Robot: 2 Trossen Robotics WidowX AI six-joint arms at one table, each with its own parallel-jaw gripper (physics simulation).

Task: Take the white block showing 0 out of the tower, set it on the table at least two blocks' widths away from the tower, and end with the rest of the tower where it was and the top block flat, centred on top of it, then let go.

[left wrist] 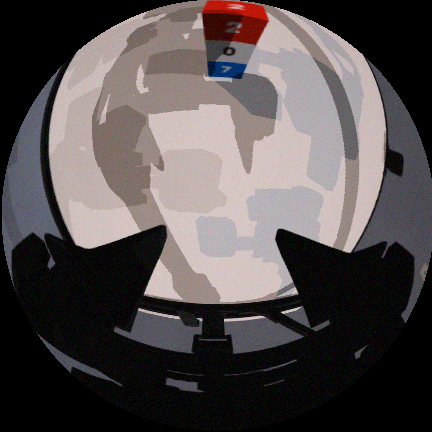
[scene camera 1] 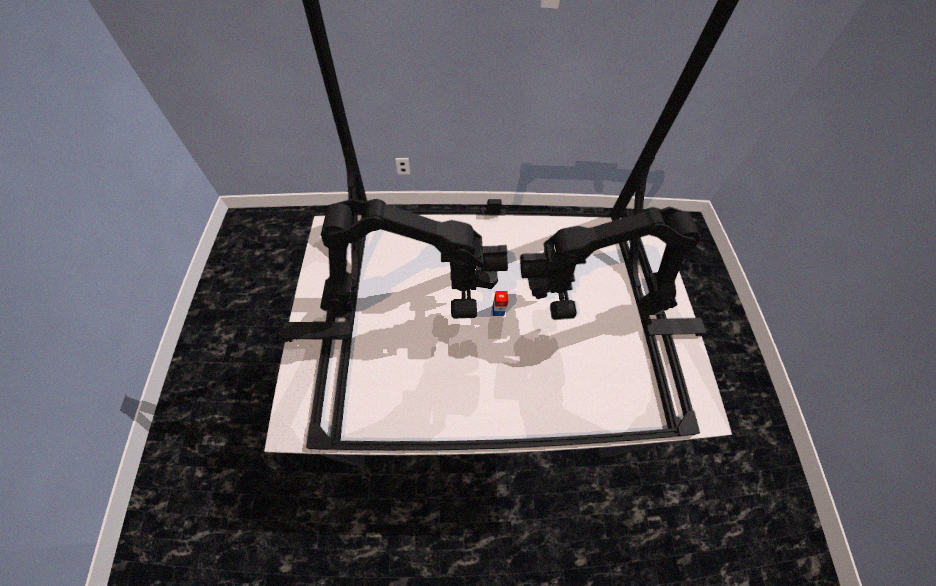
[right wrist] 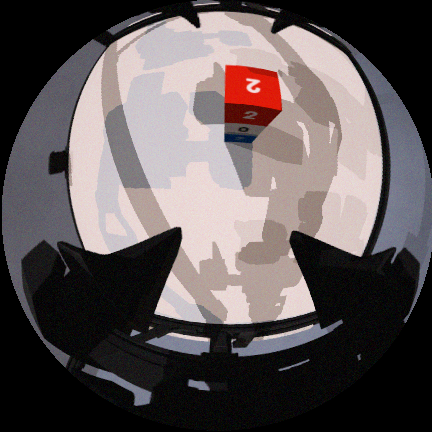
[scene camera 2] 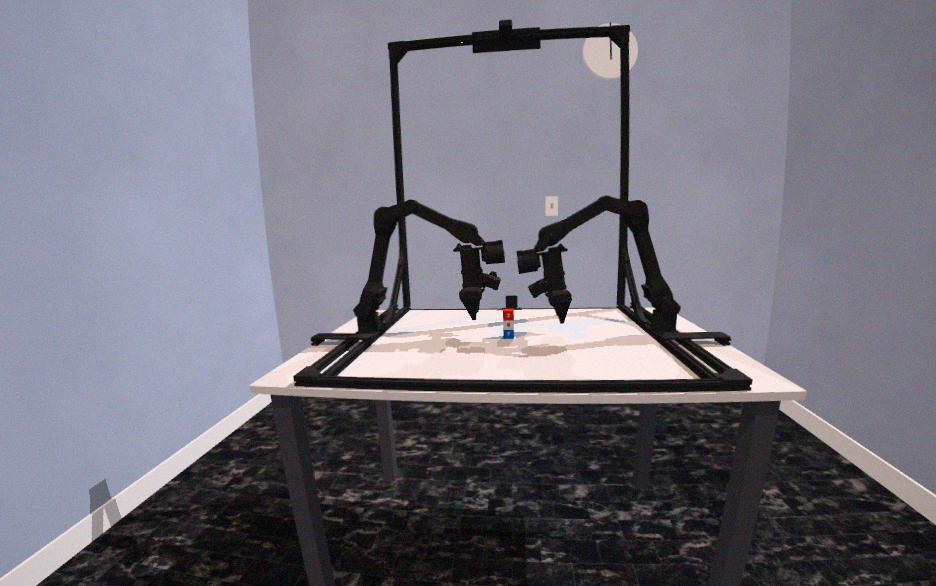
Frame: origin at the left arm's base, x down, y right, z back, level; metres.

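Where they show: left gripper, between the fingertips: (left wrist: 222, 232) (scene camera 1: 555, 300) (scene camera 2: 560, 319); right gripper, between the fingertips: (scene camera 1: 464, 299) (right wrist: 237, 234) (scene camera 2: 475, 316); left arm's base, origin of its link: (left wrist: 212, 314) (scene camera 1: 651, 305) (scene camera 2: 663, 329); right arm's base, origin of its link: (scene camera 1: 340, 307) (right wrist: 220, 334) (scene camera 2: 368, 330).
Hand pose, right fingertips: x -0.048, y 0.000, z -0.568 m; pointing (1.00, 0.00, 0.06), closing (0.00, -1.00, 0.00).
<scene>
Each offset is from my right fingertips to the top centre of the thing. "pt": to the spot under its first point. Level surfaces: height alone.
The tower stands upright at mid-table: a red block showing 2 @[dx -0.019, dy -0.002, dz +0.100 m] (scene camera 1: 501, 297) (scene camera 2: 508, 314) (left wrist: 234, 30) (right wrist: 250, 90) on top, the white block showing 0 @[dx +0.009, dy -0.002, dz +0.101 m] (scene camera 2: 508, 324) (left wrist: 244, 52) (right wrist: 254, 131) in the middle, and a blue block showing 7 @[dx +0.038, dy -0.002, dz +0.100 m] (scene camera 1: 498, 312) (scene camera 2: 508, 334) (left wrist: 235, 71) (right wrist: 240, 138) at the bottom. The blocks look stacked in line. My left gripper (scene camera 1: 562, 309) (scene camera 2: 562, 320) (left wrist: 222, 232) points down, open and empty, right of the tower in both scene views. My right gripper (scene camera 1: 464, 308) (scene camera 2: 473, 317) (right wrist: 237, 234) points down, open and empty, to its left. Neither touches the tower.
The white table @[dx +0.067 m] (scene camera 1: 497, 407) (scene camera 2: 414, 365) is bordered by a black frame @[pt dx +0.053, dy -0.369, dz +0.073 m] (scene camera 1: 497, 443) (scene camera 2: 511, 384) with tall uprights at the back. A small black box (scene camera 1: 493, 205) (scene camera 2: 511, 300) sits at the back edge. Arm shadows cross the table around the tower.
</scene>
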